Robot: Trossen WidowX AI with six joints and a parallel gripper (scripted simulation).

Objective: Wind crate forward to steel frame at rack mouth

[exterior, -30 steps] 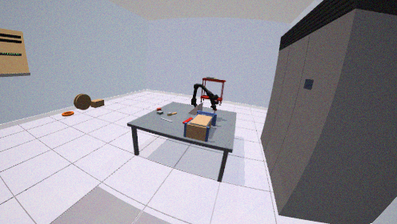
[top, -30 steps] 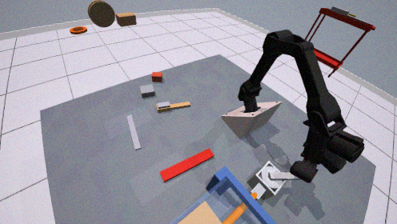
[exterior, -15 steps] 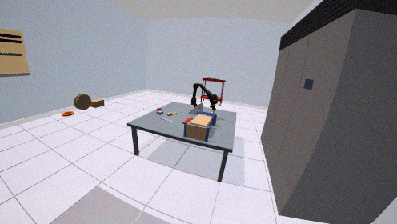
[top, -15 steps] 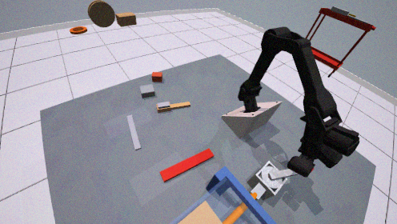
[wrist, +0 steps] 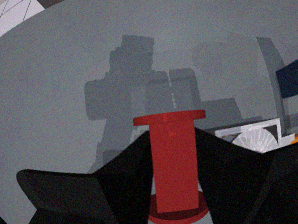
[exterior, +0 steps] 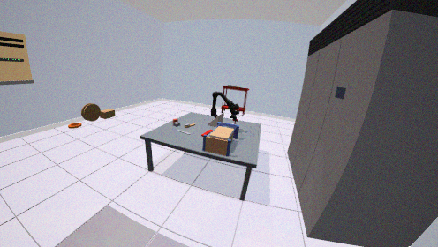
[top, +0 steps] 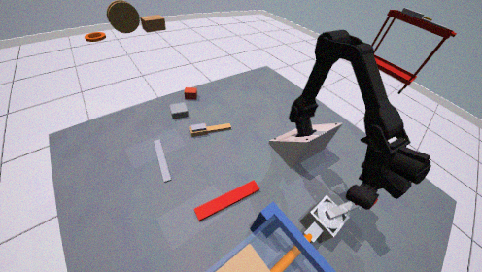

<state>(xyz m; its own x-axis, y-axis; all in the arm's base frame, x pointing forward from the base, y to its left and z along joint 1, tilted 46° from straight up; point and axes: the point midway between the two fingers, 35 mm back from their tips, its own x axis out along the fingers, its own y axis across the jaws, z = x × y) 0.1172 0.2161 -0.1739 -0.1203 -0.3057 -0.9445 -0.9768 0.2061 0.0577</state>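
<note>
Right now my gripper tip is 3 cm to the left of the winch handle, 3 cm short of it and 3 cm above it. From my gripper tip the other things lie so: red knob 2 cm to the right; hand winch 10 cm below, 7 cm ahead, 6 cm to the right; blue frame 25 cm ahead, 7 cm to the right, 3 cm below.
</note>
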